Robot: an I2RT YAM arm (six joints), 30 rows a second.
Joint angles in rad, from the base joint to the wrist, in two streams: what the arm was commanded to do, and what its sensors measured. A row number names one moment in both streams.
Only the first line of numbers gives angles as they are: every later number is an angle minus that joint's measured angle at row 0.
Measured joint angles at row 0: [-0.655, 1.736, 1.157, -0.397, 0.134, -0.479]
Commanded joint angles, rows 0 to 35: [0.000, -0.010, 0.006, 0.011, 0.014, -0.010]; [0.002, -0.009, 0.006, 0.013, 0.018, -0.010]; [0.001, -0.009, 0.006, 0.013, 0.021, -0.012]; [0.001, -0.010, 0.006, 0.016, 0.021, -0.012]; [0.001, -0.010, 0.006, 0.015, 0.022, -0.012]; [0.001, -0.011, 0.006, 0.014, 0.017, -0.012]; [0.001, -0.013, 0.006, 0.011, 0.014, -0.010]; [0.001, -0.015, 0.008, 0.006, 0.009, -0.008]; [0.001, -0.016, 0.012, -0.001, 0.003, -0.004]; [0.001, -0.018, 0.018, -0.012, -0.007, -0.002]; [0.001, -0.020, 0.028, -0.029, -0.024, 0.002]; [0.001, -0.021, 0.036, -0.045, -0.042, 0.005]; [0.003, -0.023, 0.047, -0.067, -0.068, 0.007]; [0.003, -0.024, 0.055, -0.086, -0.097, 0.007]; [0.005, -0.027, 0.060, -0.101, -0.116, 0.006]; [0.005, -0.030, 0.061, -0.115, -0.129, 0.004]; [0.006, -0.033, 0.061, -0.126, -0.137, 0.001]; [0.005, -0.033, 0.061, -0.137, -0.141, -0.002]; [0.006, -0.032, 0.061, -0.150, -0.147, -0.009]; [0.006, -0.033, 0.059, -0.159, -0.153, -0.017]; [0.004, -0.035, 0.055, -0.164, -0.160, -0.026]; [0.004, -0.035, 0.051, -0.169, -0.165, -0.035]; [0.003, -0.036, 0.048, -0.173, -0.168, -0.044]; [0.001, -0.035, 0.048, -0.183, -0.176, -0.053]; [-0.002, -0.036, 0.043, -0.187, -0.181, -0.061]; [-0.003, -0.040, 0.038, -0.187, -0.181, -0.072]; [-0.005, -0.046, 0.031, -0.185, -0.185, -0.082]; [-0.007, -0.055, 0.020, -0.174, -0.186, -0.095]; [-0.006, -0.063, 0.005, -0.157, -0.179, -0.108]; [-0.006, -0.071, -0.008, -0.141, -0.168, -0.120]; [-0.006, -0.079, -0.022, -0.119, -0.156, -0.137]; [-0.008, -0.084, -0.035, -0.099, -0.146, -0.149]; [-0.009, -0.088, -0.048, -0.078, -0.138, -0.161]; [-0.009, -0.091, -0.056, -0.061, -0.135, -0.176]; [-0.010, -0.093, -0.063, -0.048, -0.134, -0.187]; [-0.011, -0.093, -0.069, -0.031, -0.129, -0.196]
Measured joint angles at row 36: [-0.010, -0.084, -0.060, -0.101, -0.148, -0.145]
